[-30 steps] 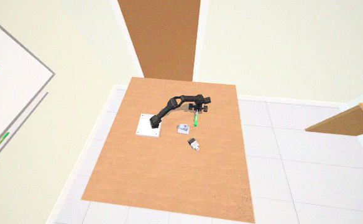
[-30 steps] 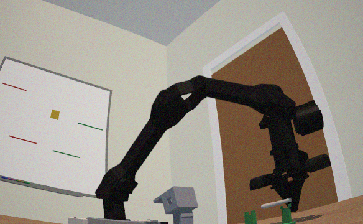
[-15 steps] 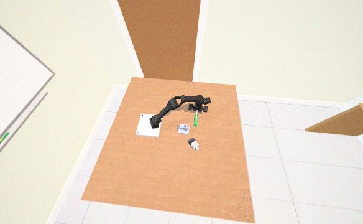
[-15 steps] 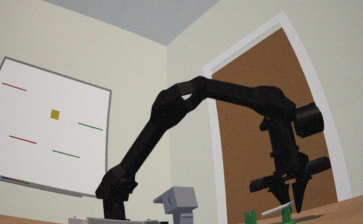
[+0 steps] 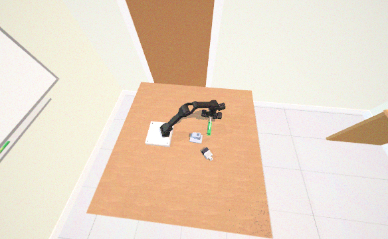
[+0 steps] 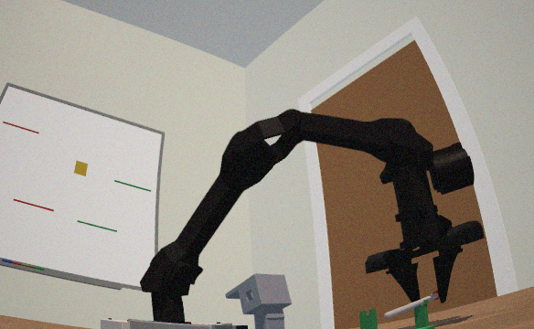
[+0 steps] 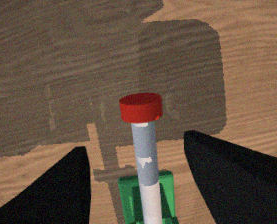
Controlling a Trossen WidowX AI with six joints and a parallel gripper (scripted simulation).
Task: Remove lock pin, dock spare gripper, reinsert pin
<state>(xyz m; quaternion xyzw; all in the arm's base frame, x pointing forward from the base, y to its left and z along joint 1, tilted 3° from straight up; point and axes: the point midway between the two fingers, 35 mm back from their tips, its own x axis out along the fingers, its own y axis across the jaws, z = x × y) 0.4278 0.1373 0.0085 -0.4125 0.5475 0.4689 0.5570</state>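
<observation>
The green stand is 2 cm behind my gripper tip, 10 cm to the right of it and 1 cm below it. Also, from my gripper tip: grey mount: 15 cm behind, 19 cm to the right, 2 cm above; then spare gripper: 7 cm behind, 35 cm to the right, 1 cm below.
</observation>
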